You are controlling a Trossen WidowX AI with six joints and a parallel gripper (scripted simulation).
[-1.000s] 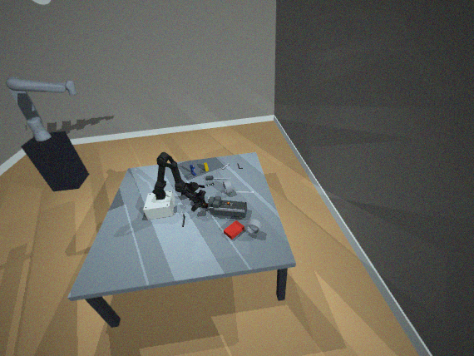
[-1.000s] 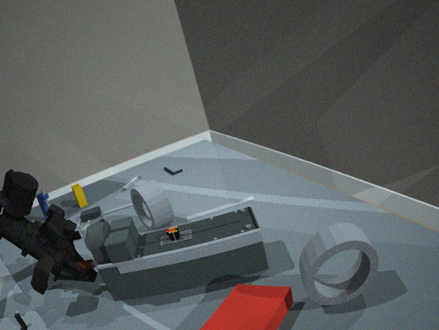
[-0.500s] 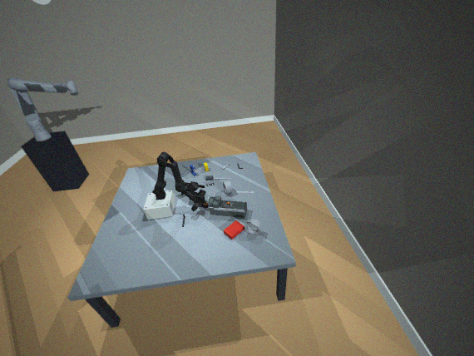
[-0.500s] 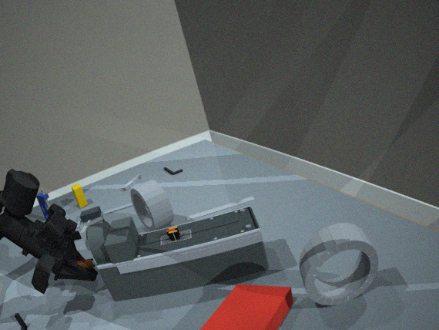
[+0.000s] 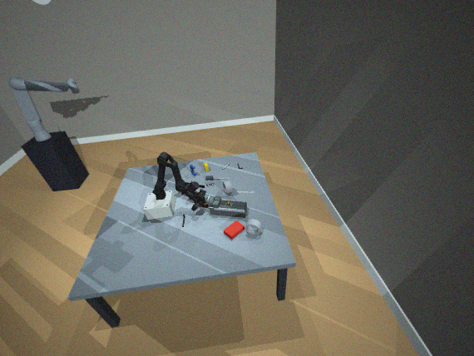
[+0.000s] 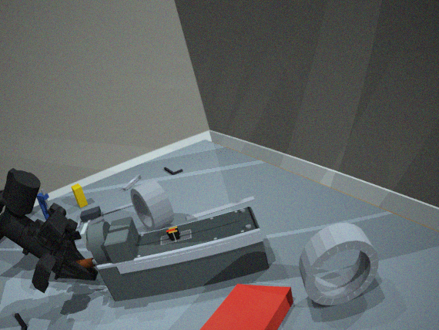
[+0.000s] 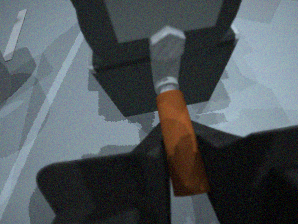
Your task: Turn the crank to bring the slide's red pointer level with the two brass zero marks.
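Now: the red pointer 160 mm ahead of my gripper tip, 50 mm to the right of it and 50 mm above it. From my gripper tip the other things lie so: brown handle (20 mm behind, 10 mm to the left, 30 mm above); yellow block (20 mm behind, 550 mm to the left); blue clamp (140 mm behind, 500 mm to the left, 20 mm above).
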